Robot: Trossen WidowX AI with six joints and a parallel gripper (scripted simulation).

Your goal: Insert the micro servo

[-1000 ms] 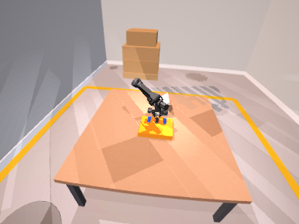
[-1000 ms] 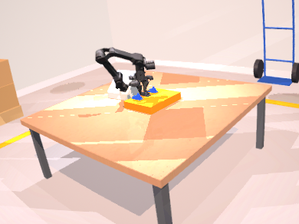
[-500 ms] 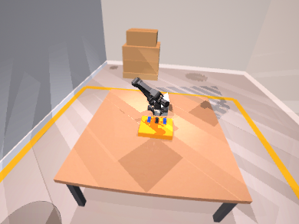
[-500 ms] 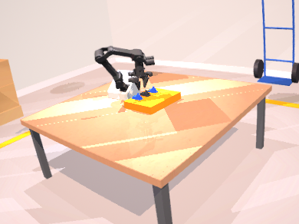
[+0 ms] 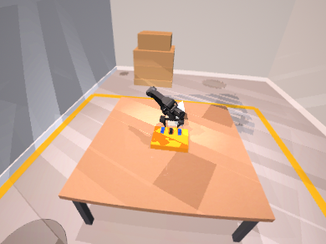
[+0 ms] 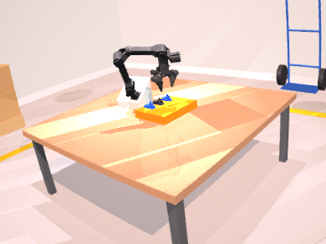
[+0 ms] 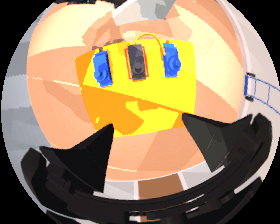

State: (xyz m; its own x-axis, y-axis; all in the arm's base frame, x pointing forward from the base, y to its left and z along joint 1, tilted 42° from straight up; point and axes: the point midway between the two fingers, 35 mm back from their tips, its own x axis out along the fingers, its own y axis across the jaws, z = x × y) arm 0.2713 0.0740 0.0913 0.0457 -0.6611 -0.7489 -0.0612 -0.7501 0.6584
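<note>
Now: the orange-yellow deck 20 mm ahead of my gripper tip and 130 mm below it.
</note>
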